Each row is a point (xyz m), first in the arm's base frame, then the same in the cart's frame.
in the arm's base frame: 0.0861 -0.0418 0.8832
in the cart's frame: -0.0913 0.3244 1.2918
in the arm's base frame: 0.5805 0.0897 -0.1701
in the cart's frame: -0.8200 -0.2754 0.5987
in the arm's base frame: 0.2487 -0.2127 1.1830
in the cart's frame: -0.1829 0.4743 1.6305
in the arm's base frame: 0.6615 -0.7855 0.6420
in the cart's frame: -1.0063 0.6449 1.3406
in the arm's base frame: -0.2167 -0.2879 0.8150
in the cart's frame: -0.0146 0.6536 1.0853
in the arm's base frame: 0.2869 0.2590 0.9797
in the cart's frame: -0.0511 0.0010 1.4759
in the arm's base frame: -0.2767 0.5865 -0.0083
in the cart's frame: 0.1509 -0.2782 0.3435
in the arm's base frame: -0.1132 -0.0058 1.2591
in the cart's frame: 0.2287 0.4775 1.5296
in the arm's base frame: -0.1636 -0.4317 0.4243
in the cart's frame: -0.2846 0.6546 0.7640
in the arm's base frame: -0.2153 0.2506 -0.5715
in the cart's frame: -0.2928 -0.1597 -0.1286
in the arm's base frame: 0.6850 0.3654 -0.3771
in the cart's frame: -0.8406 -0.6110 0.4695
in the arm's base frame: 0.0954 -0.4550 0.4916
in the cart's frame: -0.4665 0.5760 0.9453
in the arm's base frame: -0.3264 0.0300 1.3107
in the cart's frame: 0.4297 0.5550 1.4749
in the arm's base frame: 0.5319 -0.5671 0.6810
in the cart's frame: -0.7802 0.5252 1.3168
